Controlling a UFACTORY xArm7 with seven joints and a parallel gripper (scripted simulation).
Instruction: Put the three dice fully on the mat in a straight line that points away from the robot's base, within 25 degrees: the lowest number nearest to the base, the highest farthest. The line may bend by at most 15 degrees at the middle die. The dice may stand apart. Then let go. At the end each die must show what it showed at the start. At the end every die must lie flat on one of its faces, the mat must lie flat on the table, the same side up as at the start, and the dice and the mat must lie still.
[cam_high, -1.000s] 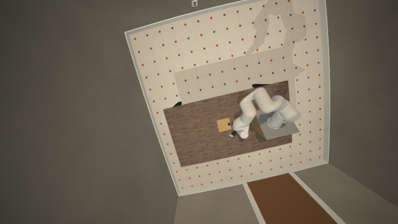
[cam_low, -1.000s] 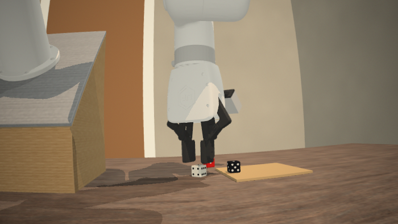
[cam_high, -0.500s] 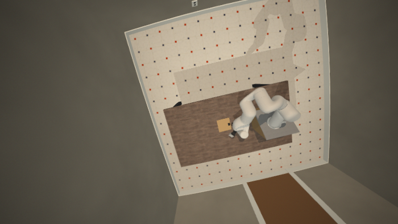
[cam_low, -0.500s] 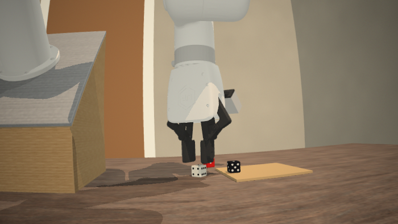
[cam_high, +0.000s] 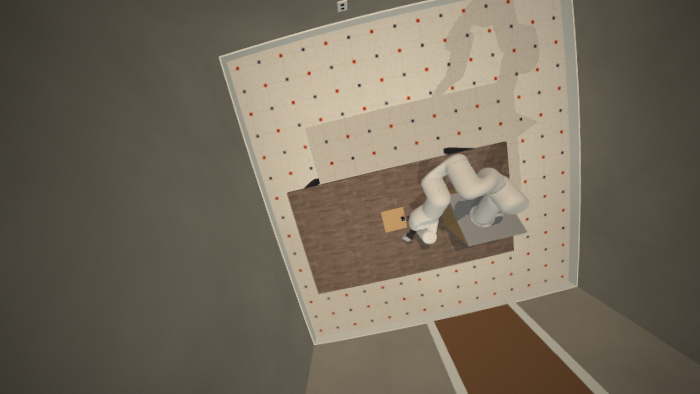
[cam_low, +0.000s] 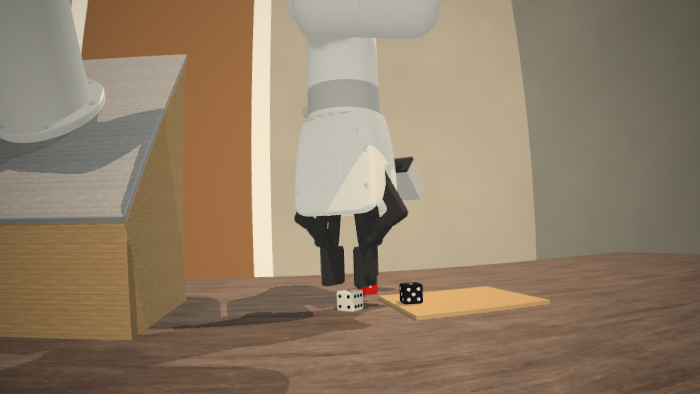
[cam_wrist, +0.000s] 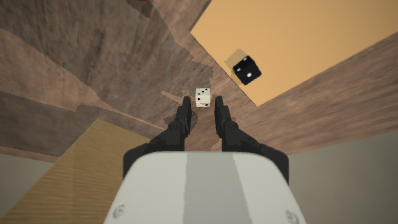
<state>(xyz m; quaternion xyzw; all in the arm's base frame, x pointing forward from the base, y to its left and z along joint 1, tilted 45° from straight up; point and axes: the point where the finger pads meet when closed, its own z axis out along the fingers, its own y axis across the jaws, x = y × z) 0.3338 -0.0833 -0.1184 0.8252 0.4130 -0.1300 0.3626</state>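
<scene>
Now: the tan mat 110 mm ahead of my hand and 40 mm below it. Round my hand: red die (120 mm to the left, 40 mm below, 30 mm ahead).
</scene>
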